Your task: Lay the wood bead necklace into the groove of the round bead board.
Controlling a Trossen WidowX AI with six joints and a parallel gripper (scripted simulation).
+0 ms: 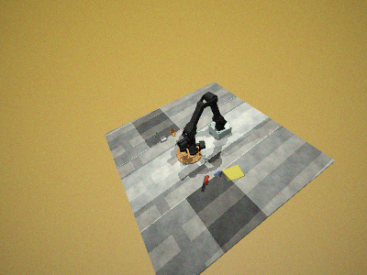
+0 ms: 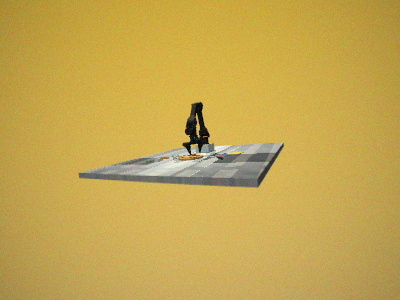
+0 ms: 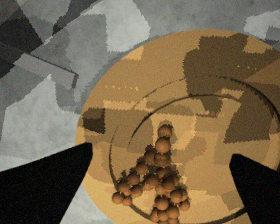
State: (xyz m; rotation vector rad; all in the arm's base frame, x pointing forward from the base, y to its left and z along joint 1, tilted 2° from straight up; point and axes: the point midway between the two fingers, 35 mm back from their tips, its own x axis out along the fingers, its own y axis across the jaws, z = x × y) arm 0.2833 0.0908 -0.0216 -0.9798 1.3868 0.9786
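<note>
My gripper tip is 3 cm to the left of the round bead board, 2 cm short of it and 2 cm above it. Also, from my gripper tip: thin grey stick (10 cm to the left, 10 cm behind, 3 cm below); red-handled tool (24 cm to the left, 2 cm below, 2 cm ahead); small blue block (22 cm to the left, 8 cm behind, 2 cm below).
</note>
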